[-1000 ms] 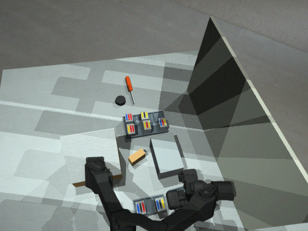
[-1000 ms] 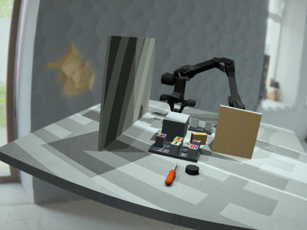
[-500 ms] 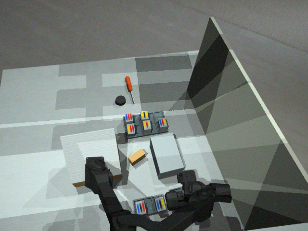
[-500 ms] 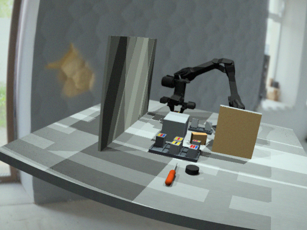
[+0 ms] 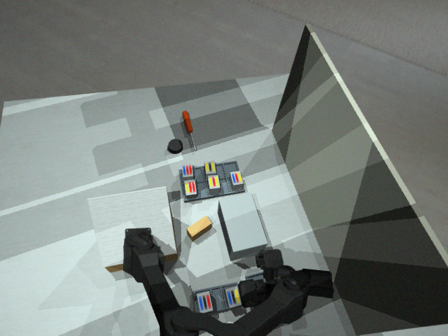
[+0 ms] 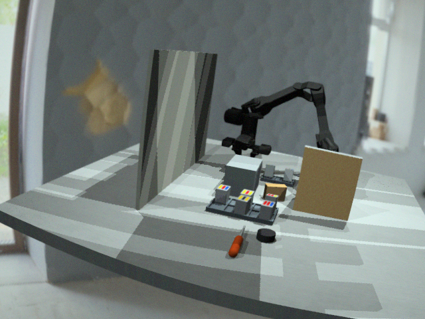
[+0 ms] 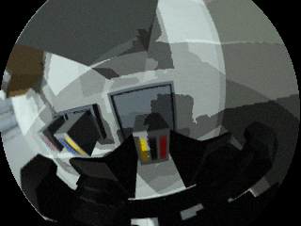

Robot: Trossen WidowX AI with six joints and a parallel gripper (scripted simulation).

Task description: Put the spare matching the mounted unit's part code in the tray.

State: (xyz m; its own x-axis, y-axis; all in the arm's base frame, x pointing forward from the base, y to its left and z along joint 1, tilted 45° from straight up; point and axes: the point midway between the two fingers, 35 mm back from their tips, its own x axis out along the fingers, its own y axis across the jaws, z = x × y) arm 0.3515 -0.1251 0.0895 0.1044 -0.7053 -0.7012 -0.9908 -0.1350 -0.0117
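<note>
Now: the grey tray 20 mm below my gripper tip. The rest, counted from my gripper tip: brown box: 180 mm behind, 200 mm to the left; then wall panel: 170 mm ahead, 230 mm to the left, 200 mm above; then tall grey block: 60 mm behind, 200 mm to the left, 30 mm above.
</note>
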